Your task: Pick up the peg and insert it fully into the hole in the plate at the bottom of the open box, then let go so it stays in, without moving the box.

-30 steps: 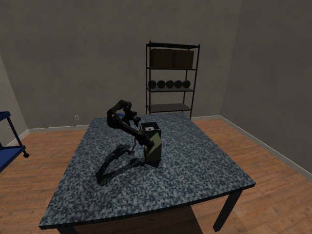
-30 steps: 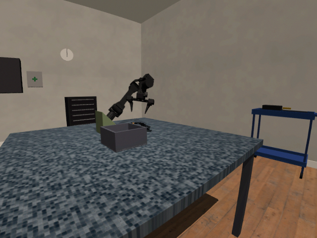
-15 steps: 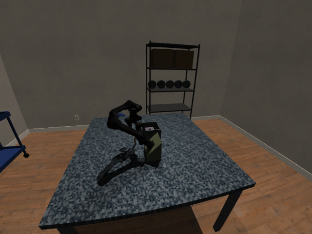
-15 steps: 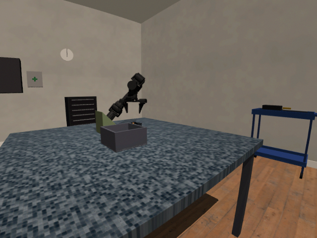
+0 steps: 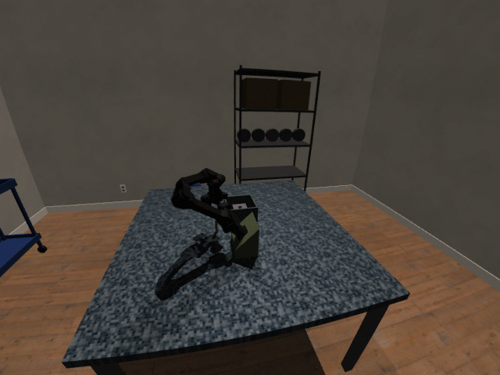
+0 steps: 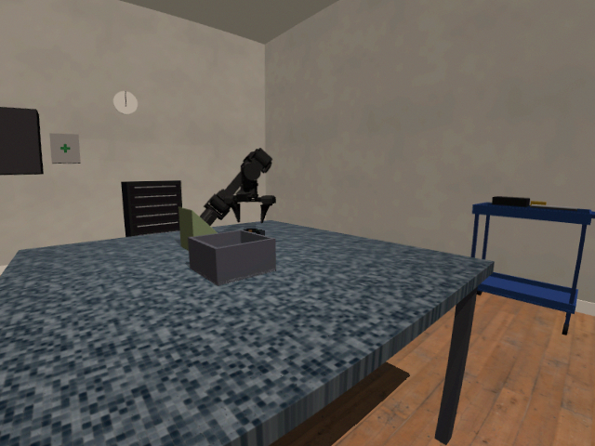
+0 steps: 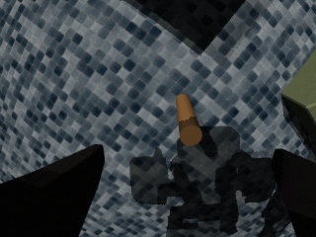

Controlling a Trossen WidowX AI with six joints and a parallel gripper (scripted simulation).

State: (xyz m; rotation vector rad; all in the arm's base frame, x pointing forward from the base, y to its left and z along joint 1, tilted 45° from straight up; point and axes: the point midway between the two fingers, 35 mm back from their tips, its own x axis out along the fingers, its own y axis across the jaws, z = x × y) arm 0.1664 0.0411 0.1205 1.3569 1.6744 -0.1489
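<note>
My gripper is now 10 cm above the peg. Also, from my hand: pale plate: 15 cm ahead, 17 cm to the right, 10 cm below; then dark grey box: 15 cm ahead, 17 cm to the right, 12 cm below.
</note>
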